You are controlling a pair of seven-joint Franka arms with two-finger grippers.
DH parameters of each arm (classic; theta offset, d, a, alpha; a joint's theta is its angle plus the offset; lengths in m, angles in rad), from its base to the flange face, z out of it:
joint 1: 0 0.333 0 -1.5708
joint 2: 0 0 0 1.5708
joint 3: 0 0.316 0.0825 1.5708
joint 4: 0 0 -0.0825 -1.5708
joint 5: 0 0.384 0 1.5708
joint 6: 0 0 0.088 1.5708
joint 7: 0 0.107 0 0
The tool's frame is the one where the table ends.
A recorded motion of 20 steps. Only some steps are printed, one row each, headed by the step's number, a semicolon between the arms.
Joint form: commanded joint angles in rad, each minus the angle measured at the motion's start. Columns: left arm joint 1, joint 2, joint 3, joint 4, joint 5, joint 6, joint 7; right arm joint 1, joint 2, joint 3, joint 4, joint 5, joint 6, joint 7.
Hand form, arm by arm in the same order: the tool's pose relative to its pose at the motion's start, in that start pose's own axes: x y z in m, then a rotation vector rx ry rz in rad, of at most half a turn. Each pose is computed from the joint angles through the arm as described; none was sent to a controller.
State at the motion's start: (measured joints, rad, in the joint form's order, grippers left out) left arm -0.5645 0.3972 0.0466 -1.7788 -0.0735 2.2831 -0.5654; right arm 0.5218 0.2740 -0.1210 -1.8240 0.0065 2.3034 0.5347
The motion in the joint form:
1: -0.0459 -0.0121 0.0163 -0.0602 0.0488 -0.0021 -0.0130; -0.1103 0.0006 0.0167 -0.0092 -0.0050 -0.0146 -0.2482
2: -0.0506 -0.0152 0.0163 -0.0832 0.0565 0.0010 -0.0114; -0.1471 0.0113 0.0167 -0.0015 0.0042 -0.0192 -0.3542
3: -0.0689 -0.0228 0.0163 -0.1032 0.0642 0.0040 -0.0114; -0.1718 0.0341 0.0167 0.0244 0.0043 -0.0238 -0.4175
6: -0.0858 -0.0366 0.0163 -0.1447 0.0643 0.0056 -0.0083; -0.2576 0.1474 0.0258 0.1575 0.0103 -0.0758 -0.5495
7: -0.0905 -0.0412 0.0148 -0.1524 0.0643 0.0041 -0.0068; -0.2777 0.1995 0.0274 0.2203 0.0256 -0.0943 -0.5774
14: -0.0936 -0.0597 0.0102 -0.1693 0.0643 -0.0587 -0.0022; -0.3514 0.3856 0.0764 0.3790 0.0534 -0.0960 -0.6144
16: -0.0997 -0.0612 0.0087 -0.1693 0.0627 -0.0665 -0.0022; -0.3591 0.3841 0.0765 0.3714 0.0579 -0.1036 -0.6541
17: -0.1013 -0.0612 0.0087 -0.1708 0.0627 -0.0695 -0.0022; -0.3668 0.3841 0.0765 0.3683 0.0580 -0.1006 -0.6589
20: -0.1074 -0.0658 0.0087 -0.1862 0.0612 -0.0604 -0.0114; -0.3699 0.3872 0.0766 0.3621 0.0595 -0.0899 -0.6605
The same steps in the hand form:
1: -0.0249 0.0039 0.0184 0.0621 -0.0198 0.0480; 0.0248 0.0561 0.0070 -0.0272 -0.0181 -0.1582
2: -0.0317 0.0017 0.0257 0.0762 -0.0307 0.0587; 0.0355 0.0768 0.0111 -0.0298 -0.0268 -0.2224
3: -0.0429 0.0071 0.0293 0.0851 -0.0364 0.0817; 0.0469 0.0889 0.0152 -0.0358 -0.0276 -0.2625
6: -0.0589 0.0072 0.0376 0.0990 -0.0588 0.1005; 0.0875 0.1265 0.0377 -0.0549 -0.0595 -0.3193
7: -0.0631 0.0085 0.0381 0.1008 -0.0634 0.1078; 0.1019 0.1337 0.0478 -0.0496 -0.0683 -0.3219
14: -0.0747 0.0047 0.0382 0.1342 -0.1151 0.1179; 0.1295 0.1478 0.1117 -0.0192 -0.1020 -0.3121
16: -0.0783 0.0077 0.0380 0.1364 -0.1214 0.1242; 0.1281 0.1539 0.1142 -0.0157 -0.1161 -0.3408
17: -0.0796 0.0079 0.0388 0.1391 -0.1251 0.1257; 0.1289 0.1595 0.1151 -0.0166 -0.1159 -0.3378
20: -0.0848 0.0081 0.0415 0.1396 -0.1266 0.1214; 0.1283 0.1622 0.1190 -0.0162 -0.1144 -0.3351

